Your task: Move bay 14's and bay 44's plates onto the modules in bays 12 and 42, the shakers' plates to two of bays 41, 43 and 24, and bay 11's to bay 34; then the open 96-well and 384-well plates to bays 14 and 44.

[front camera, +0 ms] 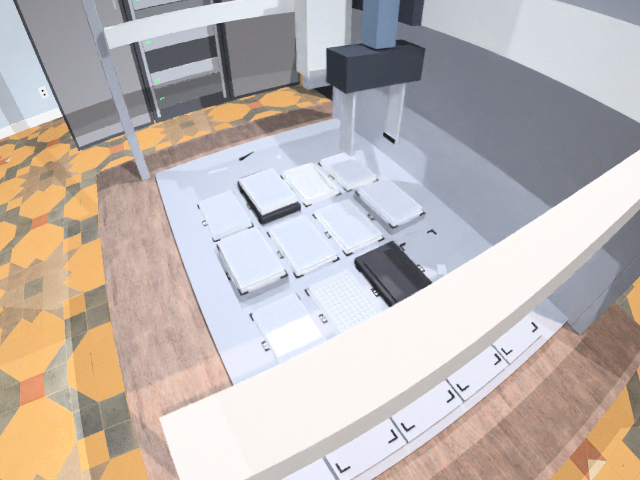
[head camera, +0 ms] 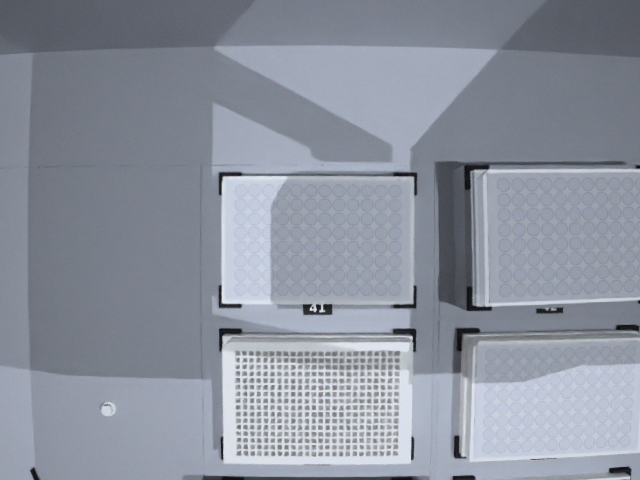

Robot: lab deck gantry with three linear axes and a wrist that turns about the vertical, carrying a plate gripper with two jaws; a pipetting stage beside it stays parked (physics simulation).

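Where they show: gripper, between the fingertips: (front camera: 369, 145); robot's base, origin of its link: (front camera: 198, 206).
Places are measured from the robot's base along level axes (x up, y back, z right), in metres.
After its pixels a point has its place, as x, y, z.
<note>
My gripper (front camera: 368, 145) {0.160, -0.194, -0.320} is open, with nothing between its jaws, raised above the lidded plate (front camera: 348, 171) {0.014, -0.080, -0.356} (head camera: 317, 240) {0.014, -0.064, -0.364} in bay 41. Another lidded plate (front camera: 391, 200) {0.033, -0.234, -0.363} (head camera: 563, 235) {0.033, -0.213, -0.367} sits raised in bay 42. The black shaker (front camera: 395, 268) {0.023, -0.380, -0.261} in the front view bears no plate; the other shaker (front camera: 275, 213) {0.019, -0.135, -0.138} holds a lidded plate (front camera: 267, 190) {0.037, -0.077, -0.147}. Bay 11's plate (front camera: 223, 214) {0.014, -0.075, -0.040} lies at the left corner, beside the raised plate (front camera: 251, 258) {0.033, -0.238, -0.044} in bay 12. The open 384-well plate (front camera: 310, 181) {0.014, -0.070, -0.256} (head camera: 317, 403) {0.014, -0.064, -0.258} is next to bay 41. The open 96-well plate (front camera: 345, 302) {0.012, -0.389, -0.149} is partly behind the beam. Bays 14 and 44 are hidden.
Other lidded plates (front camera: 302, 242) {0.014, -0.233, -0.150} (front camera: 347, 224) {0.014, -0.234, -0.252} stand mid-deck, and one (front camera: 289, 325) {0.014, -0.384, -0.046} lies partly behind the beam. A pale beam (front camera: 413, 330) {0.400, -0.619, -0.007} crosses the foreground. A small white square (front camera: 440, 269) {0.001, -0.416, -0.351} lies near bay 43. A white round piece (head camera: 107, 408) {0.004, 0.083, -0.246} shows left of the 384-well plate.
</note>
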